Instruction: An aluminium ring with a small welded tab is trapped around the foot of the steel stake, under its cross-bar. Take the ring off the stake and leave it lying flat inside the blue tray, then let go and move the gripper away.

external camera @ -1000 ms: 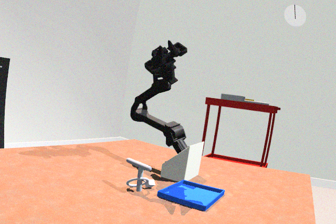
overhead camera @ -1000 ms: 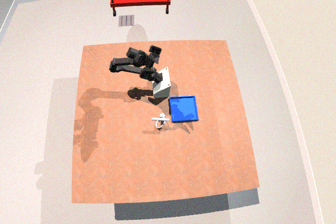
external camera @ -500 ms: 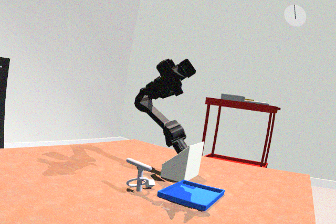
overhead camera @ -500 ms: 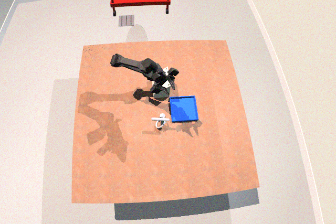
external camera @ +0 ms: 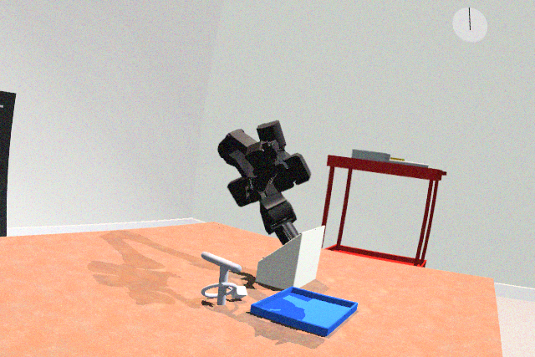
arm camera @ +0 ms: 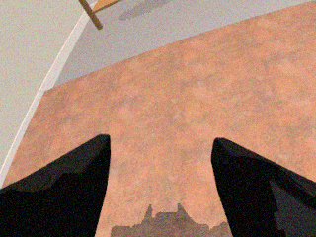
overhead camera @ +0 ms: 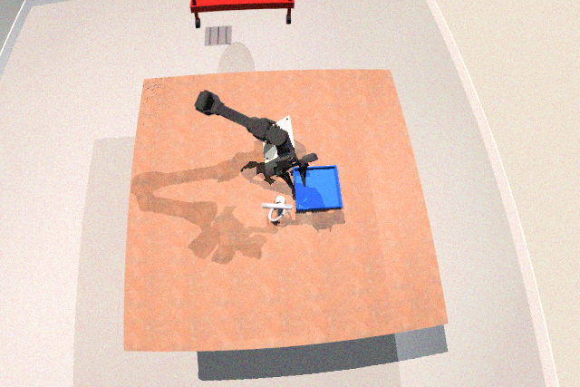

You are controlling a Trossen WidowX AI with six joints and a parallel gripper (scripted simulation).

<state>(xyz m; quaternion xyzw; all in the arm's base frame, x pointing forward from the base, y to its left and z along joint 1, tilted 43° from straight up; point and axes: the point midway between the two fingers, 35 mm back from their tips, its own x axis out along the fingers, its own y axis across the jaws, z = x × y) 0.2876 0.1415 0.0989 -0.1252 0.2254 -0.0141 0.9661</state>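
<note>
The ring is 240 mm below my gripper tip, 70 mm to the right of it and 10 mm behind it. From my gripper tip the other things lie so: blue tray: 260 mm below, 110 mm to the left, 100 mm behind.
</note>
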